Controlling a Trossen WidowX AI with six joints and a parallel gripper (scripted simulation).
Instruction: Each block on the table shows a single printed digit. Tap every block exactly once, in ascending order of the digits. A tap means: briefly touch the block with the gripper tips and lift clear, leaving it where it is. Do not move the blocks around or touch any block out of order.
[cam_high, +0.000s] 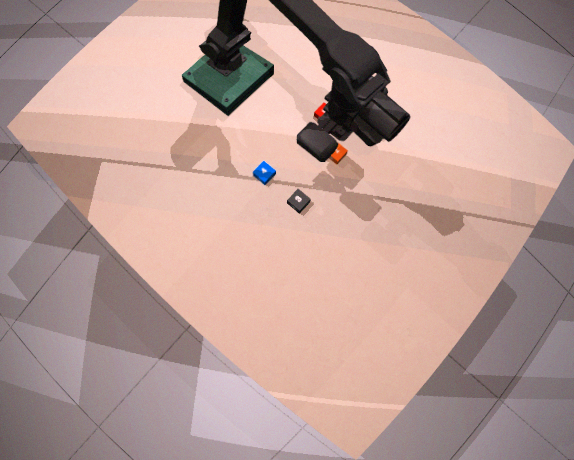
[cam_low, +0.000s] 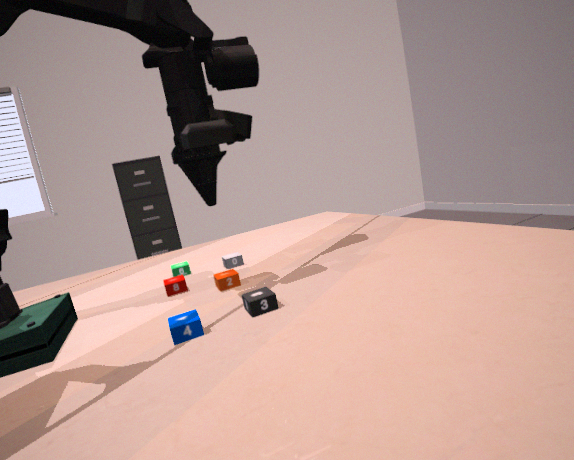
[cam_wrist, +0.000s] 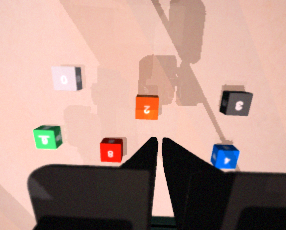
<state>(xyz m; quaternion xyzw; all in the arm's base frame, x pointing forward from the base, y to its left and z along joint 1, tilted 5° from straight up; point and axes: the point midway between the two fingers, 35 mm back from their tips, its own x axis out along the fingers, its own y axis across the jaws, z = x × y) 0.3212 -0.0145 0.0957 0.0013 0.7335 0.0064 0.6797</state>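
The black block lies 12 cm to the right of my gripper tip, 11 cm below it and 1 cm ahead of it. Round my gripper tip: grey block 12 cm to the left, 11 cm below, 3 cm ahead; then orange block 11 cm below, 1 cm to the left; then red block 11 cm below, 8 cm behind, 6 cm to the left.
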